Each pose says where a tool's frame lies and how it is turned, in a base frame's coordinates. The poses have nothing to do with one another.
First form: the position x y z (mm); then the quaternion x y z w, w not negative.
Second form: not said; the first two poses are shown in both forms.
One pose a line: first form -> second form
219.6 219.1 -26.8 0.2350 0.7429 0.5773 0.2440 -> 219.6 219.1 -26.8 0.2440 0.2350 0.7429 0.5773
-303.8 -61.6 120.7 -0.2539 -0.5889 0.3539 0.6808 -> -303.8 -61.6 120.7 0.6808 -0.2539 -0.5889 0.3539
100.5 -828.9 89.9 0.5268 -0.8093 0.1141 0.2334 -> 100.5 -828.9 89.9 0.2334 0.5268 -0.8093 0.1141
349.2 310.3 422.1 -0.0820 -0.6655 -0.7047 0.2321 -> 349.2 310.3 422.1 0.2321 -0.0820 -0.6655 -0.7047
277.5 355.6 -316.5 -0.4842 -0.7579 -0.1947 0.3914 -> 277.5 355.6 -316.5 0.3914 -0.4842 -0.7579 -0.1947
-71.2 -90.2 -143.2 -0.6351 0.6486 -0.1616 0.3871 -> -71.2 -90.2 -143.2 0.3871 -0.6351 0.6486 -0.1616
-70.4 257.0 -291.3 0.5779 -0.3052 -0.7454 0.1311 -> -70.4 257.0 -291.3 0.1311 0.5779 -0.3052 -0.7454
